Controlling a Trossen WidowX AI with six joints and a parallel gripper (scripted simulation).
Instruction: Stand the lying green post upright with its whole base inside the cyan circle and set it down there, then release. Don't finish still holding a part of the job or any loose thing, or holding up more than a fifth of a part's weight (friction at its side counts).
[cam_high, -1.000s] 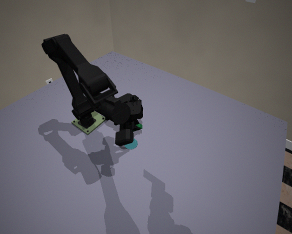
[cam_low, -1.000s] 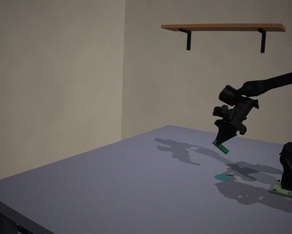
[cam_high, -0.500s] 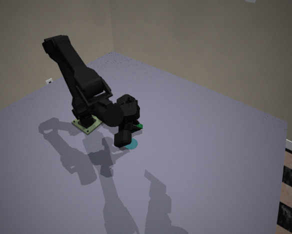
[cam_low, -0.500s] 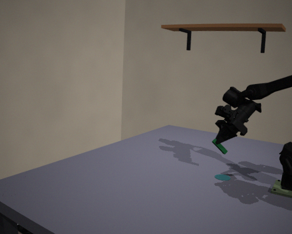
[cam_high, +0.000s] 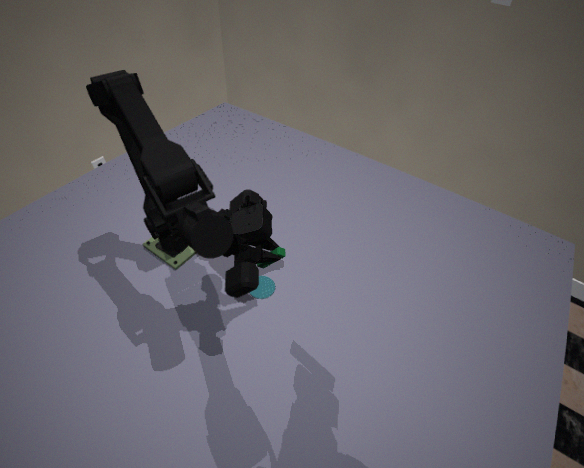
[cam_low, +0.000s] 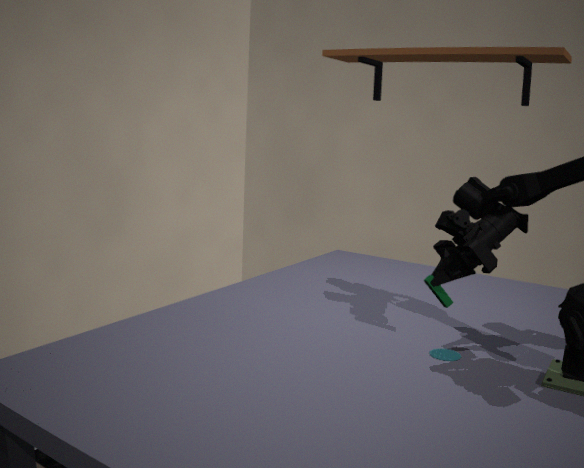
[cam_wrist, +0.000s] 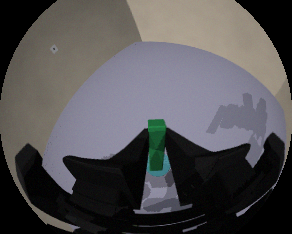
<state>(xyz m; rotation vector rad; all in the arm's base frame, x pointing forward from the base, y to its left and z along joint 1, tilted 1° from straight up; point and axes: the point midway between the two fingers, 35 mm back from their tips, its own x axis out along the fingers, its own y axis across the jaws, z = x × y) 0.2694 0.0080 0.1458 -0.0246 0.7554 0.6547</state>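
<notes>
My hand is 160 mm above the cyan circle, 20 mm past it and 10 mm to the right of it. Also, from my hand: green post 30 mm below, 10 mm to the left.
</notes>
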